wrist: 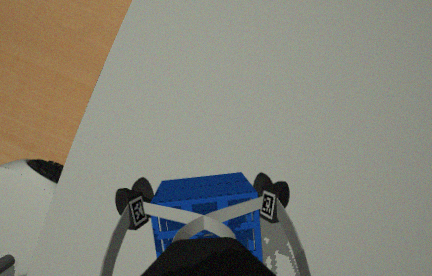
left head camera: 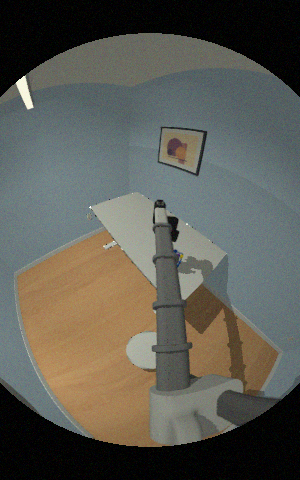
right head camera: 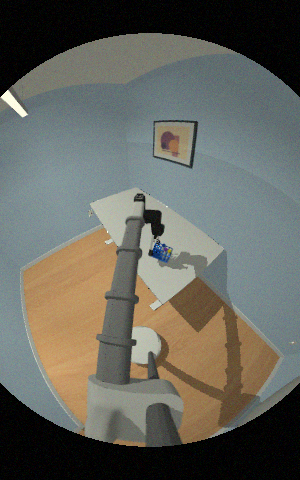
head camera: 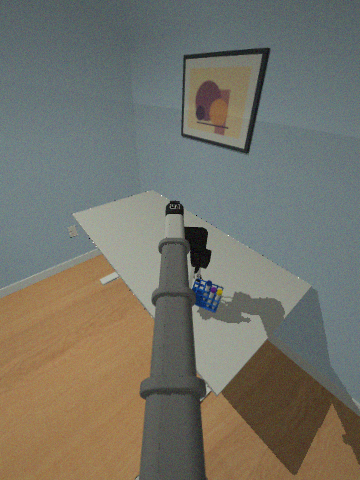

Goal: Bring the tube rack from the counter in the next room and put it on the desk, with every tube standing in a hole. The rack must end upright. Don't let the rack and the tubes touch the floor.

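Places are measured from the robot's base along level axes (x back, y right, z up), in millimetres.
Where they show: gripper, fingertip midpoint: (wrist: 202, 192) (right head camera: 153, 249); robot's base, origin of the base link: (left head camera: 146, 349) (right head camera: 140, 343).
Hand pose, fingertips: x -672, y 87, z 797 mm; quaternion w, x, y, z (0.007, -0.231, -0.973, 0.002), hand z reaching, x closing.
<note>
Things, the pixels of their top centre, and the offset from my fingertips. Level surfaces: height alone.
- blue tube rack, middle of its top: (wrist: 211, 274) (head camera: 206, 288) (right head camera: 161, 248) dx +21, dy +51, dz +47 mm
- white desk, its level: dz -105 mm
- yellow cap, middle of its top: (head camera: 219, 291) dx +66, dy +95, dz +87 mm
- blue cap, middle of its top: (head camera: 209, 282) dx +24, dy +58, dz +90 mm
The blue tube rack (head camera: 205, 302) (right head camera: 161, 256) (wrist: 202, 189) is upright over the white desk (head camera: 125, 230) (left head camera: 117, 212) (right head camera: 187, 232) (wrist: 325, 100). A shadow lies close beside it on the desk top; whether its base touches the desk cannot be told. Tubes with a purple cap (head camera: 213, 290) and a yellow cap (head camera: 219, 292) stand in the rack, with a blue cap (head camera: 209, 283) next to them. My gripper (right head camera: 159, 250) (wrist: 202, 192) is shut on the rack, one fingertip on each side. In the left head camera view my arm hides most of the rack.
My grey arm (head camera: 172, 340) (left head camera: 170, 325) (right head camera: 117, 300) reaches across the desk's front edge. Blue walls stand behind the desk, with a framed picture (head camera: 225, 100) (left head camera: 182, 150) (right head camera: 174, 143). My round white base part (left head camera: 142, 350) (right head camera: 146, 345) is on the wooden floor side.
</note>
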